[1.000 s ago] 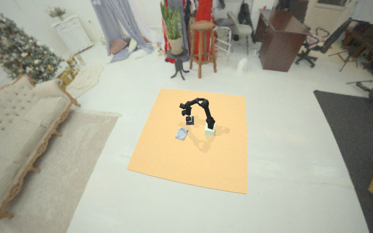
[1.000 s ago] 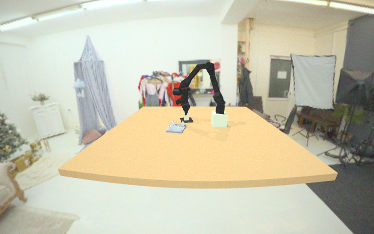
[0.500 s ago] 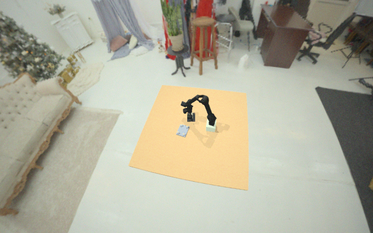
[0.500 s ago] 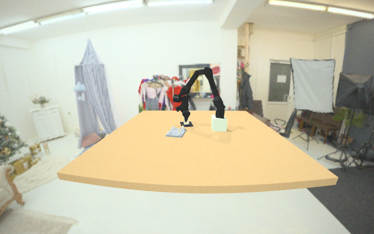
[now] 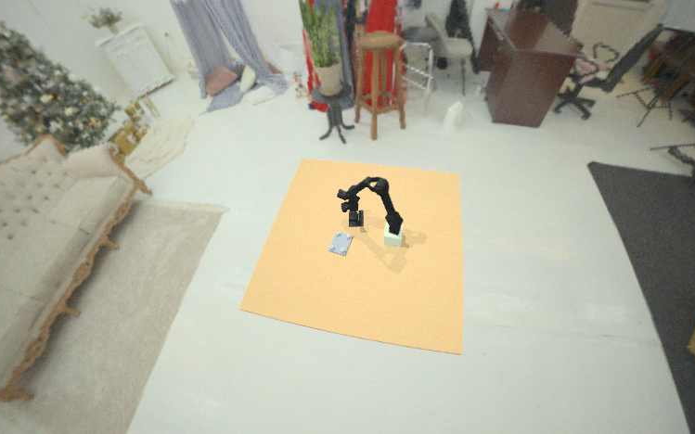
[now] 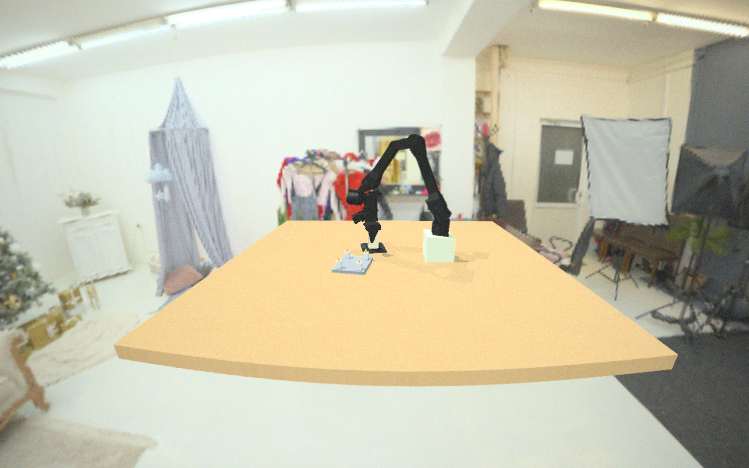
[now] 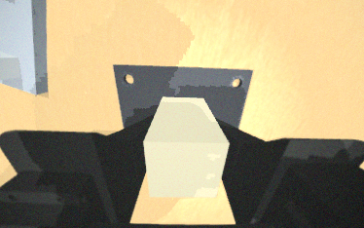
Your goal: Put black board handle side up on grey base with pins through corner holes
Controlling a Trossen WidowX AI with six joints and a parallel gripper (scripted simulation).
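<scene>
My gripper tip is 210 mm to the right of the grey base, 30 mm above it and 20 mm short of it. Round my gripper tip: black board: 10 mm below, 10 mm behind.
</scene>
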